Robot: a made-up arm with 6 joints.
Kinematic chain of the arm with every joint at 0, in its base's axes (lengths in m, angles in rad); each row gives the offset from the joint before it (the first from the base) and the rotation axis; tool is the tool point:
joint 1: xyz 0 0 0.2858 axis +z
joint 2: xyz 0 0 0 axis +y
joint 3: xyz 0 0 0.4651 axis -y
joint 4: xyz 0 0 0 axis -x
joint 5: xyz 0.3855 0 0 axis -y
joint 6: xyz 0 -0.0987 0 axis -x
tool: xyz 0 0 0
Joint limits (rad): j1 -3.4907..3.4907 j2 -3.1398..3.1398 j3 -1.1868..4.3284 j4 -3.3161..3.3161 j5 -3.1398..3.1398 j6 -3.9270..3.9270
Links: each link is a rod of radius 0.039 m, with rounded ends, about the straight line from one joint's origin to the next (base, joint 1, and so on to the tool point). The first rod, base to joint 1, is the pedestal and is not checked.
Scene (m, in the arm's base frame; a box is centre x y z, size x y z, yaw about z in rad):
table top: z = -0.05
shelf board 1: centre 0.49 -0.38 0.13 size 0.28 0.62 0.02 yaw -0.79
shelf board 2: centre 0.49 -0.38 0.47 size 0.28 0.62 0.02 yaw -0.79
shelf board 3: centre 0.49 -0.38 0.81 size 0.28 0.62 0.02 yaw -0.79
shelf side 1: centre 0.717 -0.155 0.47 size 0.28 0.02 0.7 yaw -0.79
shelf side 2: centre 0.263 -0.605 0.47 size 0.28 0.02 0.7 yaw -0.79
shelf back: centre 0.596 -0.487 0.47 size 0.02 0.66 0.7 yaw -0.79
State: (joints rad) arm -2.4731 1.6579 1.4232 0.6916 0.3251 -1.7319
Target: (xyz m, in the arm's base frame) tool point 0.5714 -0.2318 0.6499
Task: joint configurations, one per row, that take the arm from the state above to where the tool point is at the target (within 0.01 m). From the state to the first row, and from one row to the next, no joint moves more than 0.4 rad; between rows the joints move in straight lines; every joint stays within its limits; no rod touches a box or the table.
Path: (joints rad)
1: -2.2809 1.3483 1.0738 0.7126 0.2266 -1.7366
2: -2.0886 1.0387 0.7244 0.7336 0.1281 -1.7414
3: -1.8964 0.7291 0.3751 0.7546 0.0296 -1.7461
4: -1.7041 0.4195 0.0257 0.7756 -0.0688 -1.7509
5: -1.5119 0.1100 -0.3237 0.7966 -0.1673 -1.7556
6: -1.3197 -0.1996 -0.6731 0.8176 -0.2658 -1.7604
7: -0.9800 -0.1336 -0.5876 0.7534 -0.1181 -1.7532
8: -0.6404 -0.0676 -0.5020 0.6893 0.0296 -1.7461
9: -0.3008 -0.0016 -0.4165 0.6251 0.1774 -1.7390
10: 0.0388 0.0644 -0.3310 0.5609 0.3251 -1.7319
11: -0.1090 0.2834 -0.0462 0.6012 0.3251 -1.7319
12: -0.2568 0.5024 0.2386 0.6414 0.3251 -1.7319

